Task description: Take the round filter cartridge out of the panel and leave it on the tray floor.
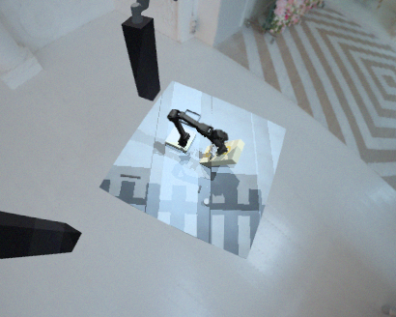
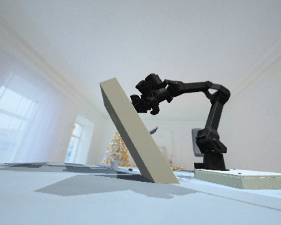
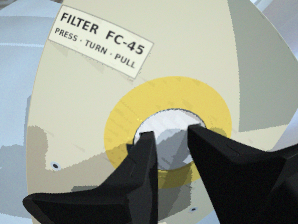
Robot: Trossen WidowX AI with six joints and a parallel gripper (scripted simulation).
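The round grey filter cartridge is 10 mm ahead of my gripper tip and 10 mm below it. From my gripper tip the other things lie so: tan service panel: 40 mm behind, 80 mm below.
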